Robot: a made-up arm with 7 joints. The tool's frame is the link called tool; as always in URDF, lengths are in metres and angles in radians.
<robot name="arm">
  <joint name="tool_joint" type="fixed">
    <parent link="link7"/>
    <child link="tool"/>
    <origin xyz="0.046 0.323 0.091" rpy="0 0 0"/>
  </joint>
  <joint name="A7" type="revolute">
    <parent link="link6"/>
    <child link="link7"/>
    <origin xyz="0.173 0.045 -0.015" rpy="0 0 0"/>
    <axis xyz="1 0 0"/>
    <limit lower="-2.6" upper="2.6"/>
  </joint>
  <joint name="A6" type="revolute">
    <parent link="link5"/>
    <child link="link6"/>
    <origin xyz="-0.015 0.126 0.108" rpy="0 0 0"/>
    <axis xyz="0 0 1"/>
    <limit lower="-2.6" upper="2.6"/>
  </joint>
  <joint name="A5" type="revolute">
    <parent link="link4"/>
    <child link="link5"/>
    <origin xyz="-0.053 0.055 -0.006" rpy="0 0 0"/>
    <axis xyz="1 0 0"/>
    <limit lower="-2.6" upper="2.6"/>
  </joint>
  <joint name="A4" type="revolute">
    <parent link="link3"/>
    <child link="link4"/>
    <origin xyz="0.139 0.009 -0.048" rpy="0 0 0"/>
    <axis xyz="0 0 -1"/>
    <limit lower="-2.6" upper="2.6"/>
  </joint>
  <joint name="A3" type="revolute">
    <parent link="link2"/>
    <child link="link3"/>
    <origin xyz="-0.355 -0.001 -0.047" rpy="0 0 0"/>
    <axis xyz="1 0 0"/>
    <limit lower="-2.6" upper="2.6"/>
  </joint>
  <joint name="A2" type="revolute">
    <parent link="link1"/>
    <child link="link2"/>
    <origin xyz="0.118 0.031 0.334" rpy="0 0 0"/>
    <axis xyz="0 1 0"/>
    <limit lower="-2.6" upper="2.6"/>
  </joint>
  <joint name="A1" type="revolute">
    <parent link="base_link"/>
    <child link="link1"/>
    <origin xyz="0 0 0.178" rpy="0 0 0"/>
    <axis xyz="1 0 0"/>
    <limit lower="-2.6" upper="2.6"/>
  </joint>
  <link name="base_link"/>
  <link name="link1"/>
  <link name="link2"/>
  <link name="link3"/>
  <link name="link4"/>
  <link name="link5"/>
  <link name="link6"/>
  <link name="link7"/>
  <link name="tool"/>
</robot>
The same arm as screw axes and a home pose.
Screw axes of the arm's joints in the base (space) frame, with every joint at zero. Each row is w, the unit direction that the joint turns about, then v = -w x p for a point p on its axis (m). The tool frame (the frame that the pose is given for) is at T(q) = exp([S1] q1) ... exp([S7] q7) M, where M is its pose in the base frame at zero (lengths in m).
S1 = (1, 0, 0, 0, 0.178, 0)
S2 = (0, 1, 0, -0.512, 0, 0.118)
S3 = (1, 0, 0, 0, 0.465, -0.03)
S4 = (0, 0, -1, -0.039, -0.098, 0)
S5 = (1, 0, 0, 0, 0.411, -0.094)
S6 = (0, 0, 1, 0.22, 0.166, 0)
S7 = (1, 0, 0, 0, 0.504, -0.265)
M: xyz 0.053 0.588 0.595 (m) rpy 0 0 0 (rad, as in URDF)
Joint limits (rad, base to tool): -2.6..2.6 -2.6..2.6 -2.6..2.6 -2.6..2.6 -2.6..2.6 -2.6..2.6 -2.6..2.6

